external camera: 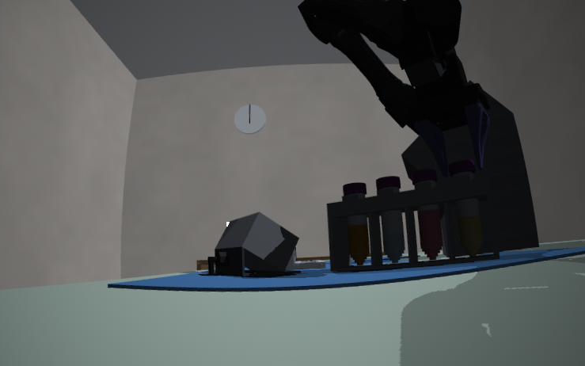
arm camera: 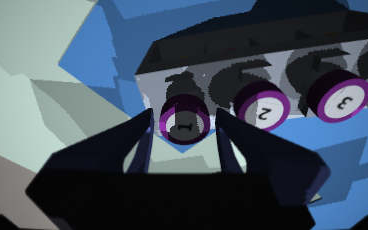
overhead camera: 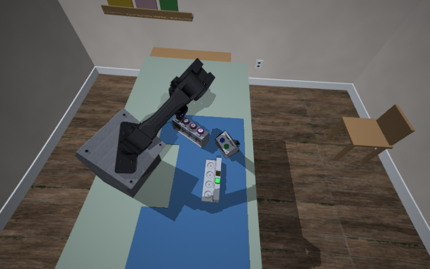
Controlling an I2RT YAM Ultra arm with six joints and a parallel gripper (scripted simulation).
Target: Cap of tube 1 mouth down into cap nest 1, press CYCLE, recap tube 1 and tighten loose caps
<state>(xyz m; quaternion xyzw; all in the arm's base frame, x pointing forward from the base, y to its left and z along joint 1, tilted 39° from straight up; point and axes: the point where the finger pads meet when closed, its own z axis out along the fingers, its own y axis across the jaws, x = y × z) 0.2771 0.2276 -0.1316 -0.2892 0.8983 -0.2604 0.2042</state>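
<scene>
My gripper is now right at the threaded neck of tube 1. Round my hand: green ready key: 220 mm ahead, 220 mm to the right, 50 mm below; then key desk: 220 mm ahead, 200 mm to the right, 70 mm below; then blue cycle key: 210 mm ahead, 170 mm to the right, 50 mm below.
</scene>
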